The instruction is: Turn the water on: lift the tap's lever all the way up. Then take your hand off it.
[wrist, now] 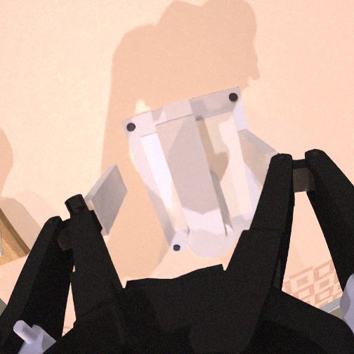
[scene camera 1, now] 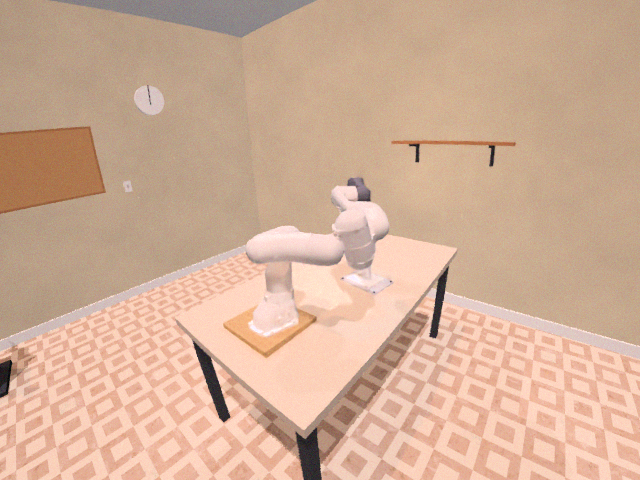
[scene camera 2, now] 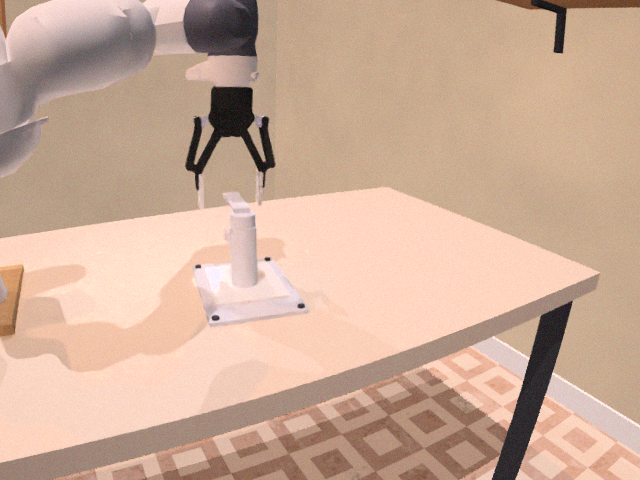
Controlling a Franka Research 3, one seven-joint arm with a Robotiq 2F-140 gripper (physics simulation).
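Observation:
The white tap stands upright on a white base plate with dark corner bolts. Its flat lever runs from the top of the body towards the far side, its free end looking slightly higher in the second scene view; its exact tilt is hard to tell. My gripper points down and is open and empty. Its fingertips are at about the lever's height, one to each side, with gaps between lever and pads in the wrist view. In the first scene view, the arm hides the gripper and lever.
The tap's base plate rests on a long table. The arm's base stands on a wooden board at the other end. A wall shelf hangs beyond the table. The arm reaches over the table towards the tap.

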